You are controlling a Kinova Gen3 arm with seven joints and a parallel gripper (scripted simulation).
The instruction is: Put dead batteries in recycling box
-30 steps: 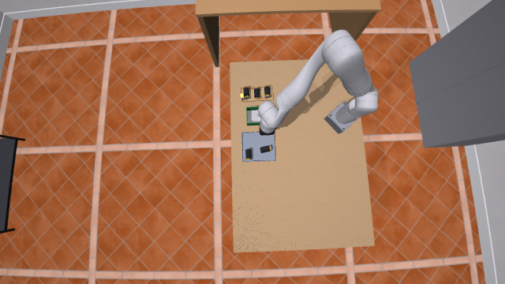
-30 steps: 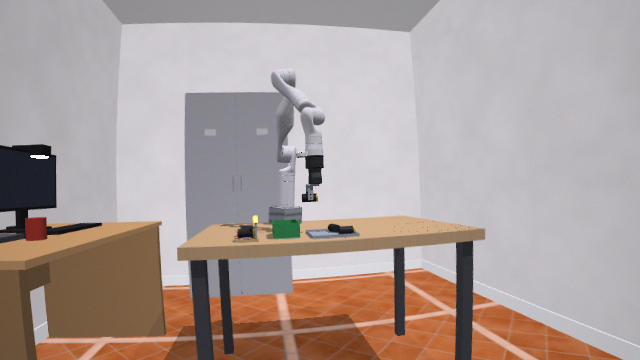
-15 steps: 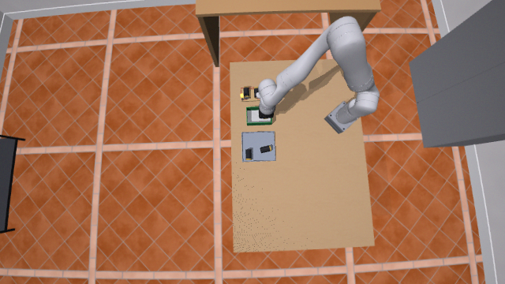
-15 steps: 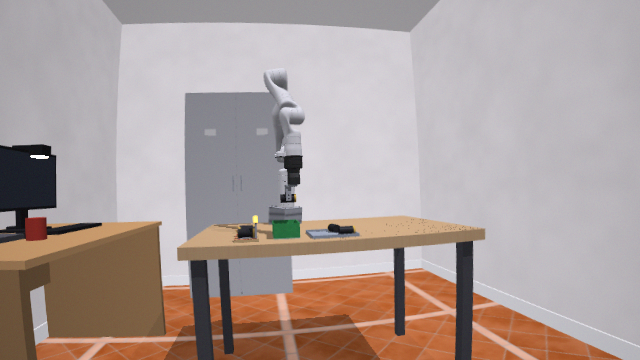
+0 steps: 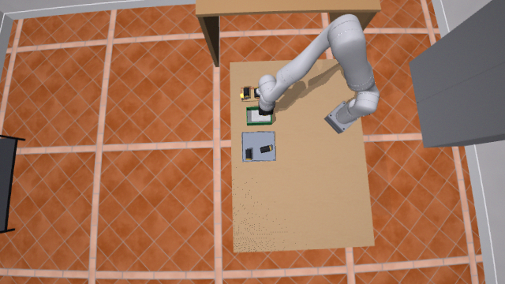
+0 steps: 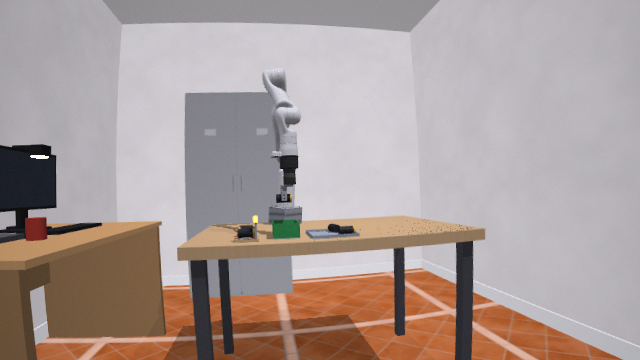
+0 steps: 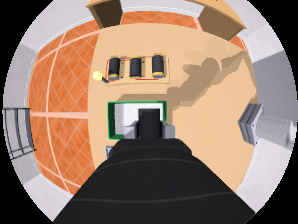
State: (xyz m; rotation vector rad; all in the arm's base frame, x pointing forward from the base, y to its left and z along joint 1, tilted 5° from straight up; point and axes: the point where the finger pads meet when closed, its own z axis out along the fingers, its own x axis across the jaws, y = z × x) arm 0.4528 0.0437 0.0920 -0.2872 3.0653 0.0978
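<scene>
Right now my hand is 30 mm short of the green recycling box, 10 mm to the right of it and 140 mm above it. The rest, counted from my hand: grey tray 10 mm ahead, 190 mm to the left, 150 mm below.
</scene>
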